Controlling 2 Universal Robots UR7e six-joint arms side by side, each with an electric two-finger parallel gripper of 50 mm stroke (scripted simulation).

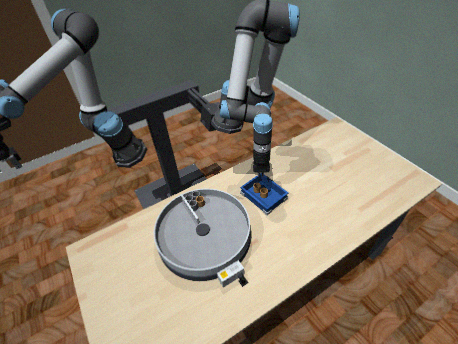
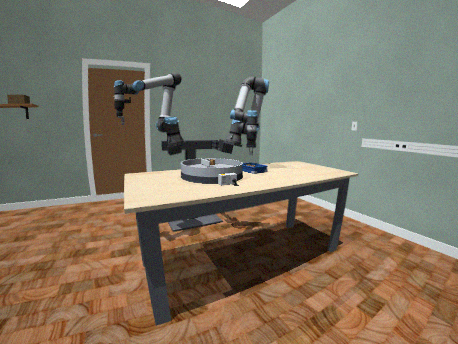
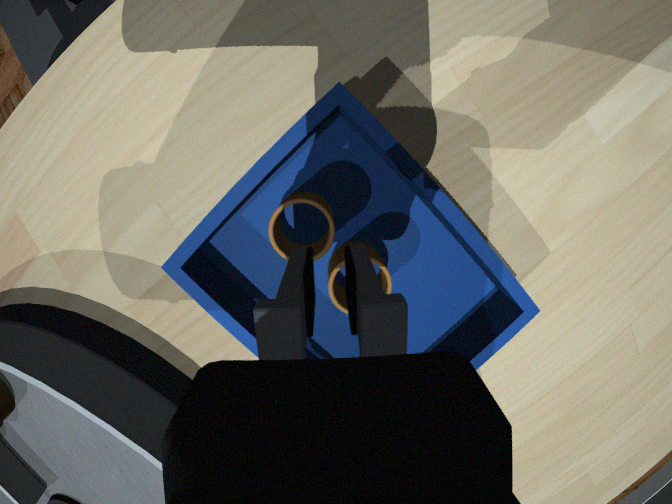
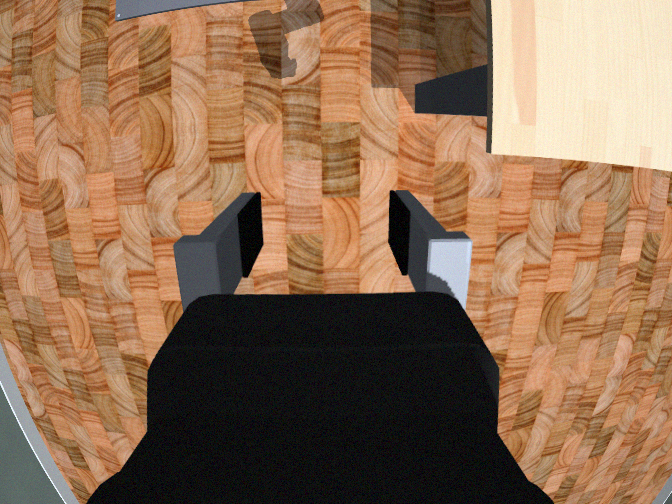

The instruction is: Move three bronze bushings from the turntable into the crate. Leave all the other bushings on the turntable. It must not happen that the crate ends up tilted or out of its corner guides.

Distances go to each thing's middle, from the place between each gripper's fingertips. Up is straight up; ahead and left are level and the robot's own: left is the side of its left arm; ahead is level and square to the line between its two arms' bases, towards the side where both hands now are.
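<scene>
Left gripper 40 mm short of blue crate (image 1: pixel 275 193), 110 mm above it. Turntable (image 1: pixel 222 230), from my left hand: 350 mm to the right, 130 mm ahead, 80 mm below.
Turntable, from my right hand: 440 mm ahead, 630 mm to the left, 330 mm below. Blue crate, from my right hand: 350 mm ahead, 990 mm to the left, 350 mm below.
</scene>
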